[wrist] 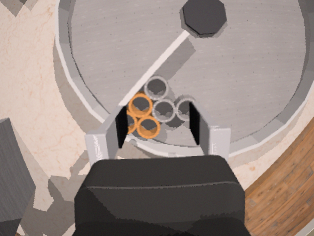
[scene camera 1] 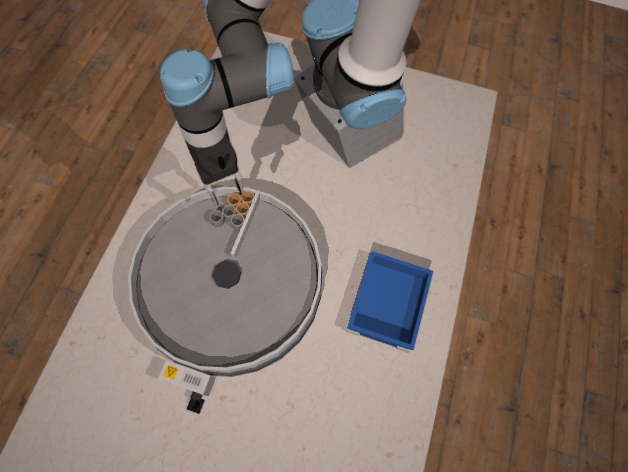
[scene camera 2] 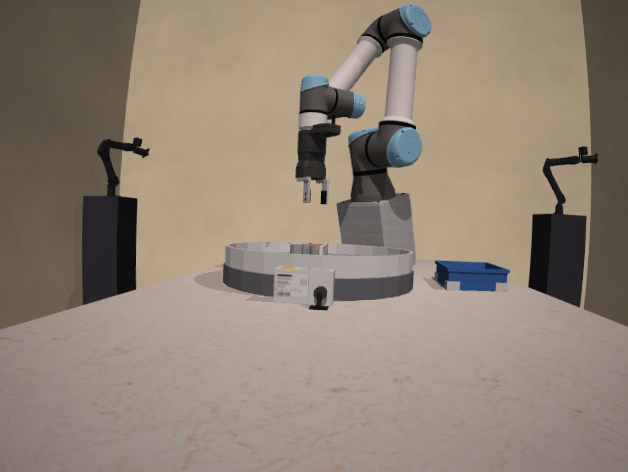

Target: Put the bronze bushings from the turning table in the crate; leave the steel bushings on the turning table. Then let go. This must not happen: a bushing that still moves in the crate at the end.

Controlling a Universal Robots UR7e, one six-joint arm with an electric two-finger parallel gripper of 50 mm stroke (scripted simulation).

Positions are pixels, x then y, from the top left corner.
Labels:
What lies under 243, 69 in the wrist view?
A grey turning table.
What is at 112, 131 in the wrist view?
The gripper.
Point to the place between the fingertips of the gripper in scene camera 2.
At 315, 203

